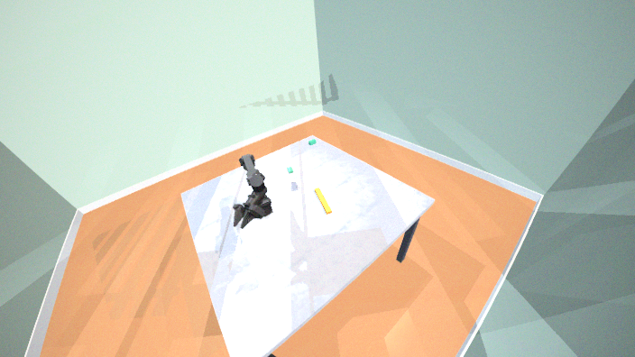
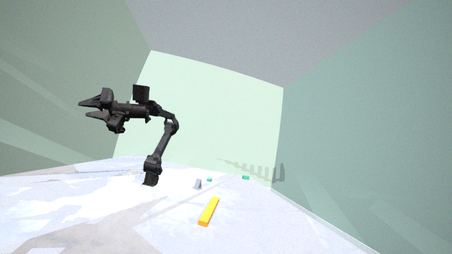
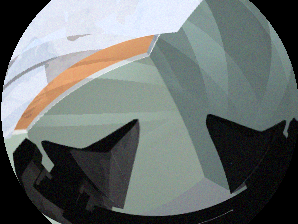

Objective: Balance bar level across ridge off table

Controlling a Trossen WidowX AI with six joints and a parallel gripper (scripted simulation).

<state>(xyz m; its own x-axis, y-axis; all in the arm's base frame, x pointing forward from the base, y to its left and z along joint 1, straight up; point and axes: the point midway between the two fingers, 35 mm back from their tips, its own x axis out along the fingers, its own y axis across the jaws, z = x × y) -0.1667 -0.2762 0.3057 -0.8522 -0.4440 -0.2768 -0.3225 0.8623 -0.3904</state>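
Now: the orange bar 520 mm ahead of my gripper tip, 290 mm below it and 120 mm to the left of it.
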